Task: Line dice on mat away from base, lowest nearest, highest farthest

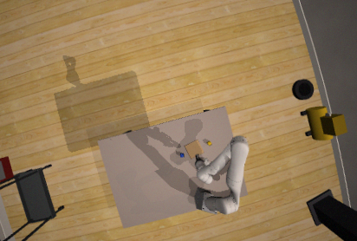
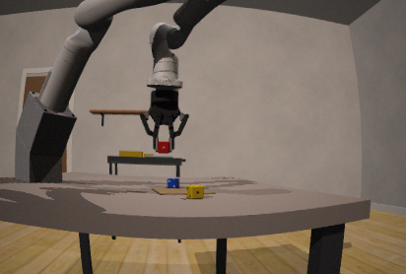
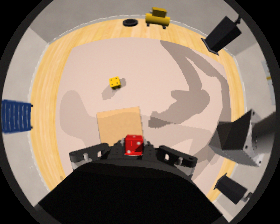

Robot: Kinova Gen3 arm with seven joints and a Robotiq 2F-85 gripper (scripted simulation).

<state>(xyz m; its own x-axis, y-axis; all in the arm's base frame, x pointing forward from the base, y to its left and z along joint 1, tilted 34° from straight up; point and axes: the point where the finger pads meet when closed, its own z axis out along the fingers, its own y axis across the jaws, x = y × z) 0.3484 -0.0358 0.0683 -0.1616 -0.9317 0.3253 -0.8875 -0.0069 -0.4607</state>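
Now: the tan mat 50 mm ahead of my hand, 10 mm to the right of it and 120 mm below it. Round my hand: yellow die: 40 mm ahead, 160 mm to the right, 110 mm below; red die: 10 mm below; blue die: 50 mm ahead, 120 mm to the left, 110 mm below.
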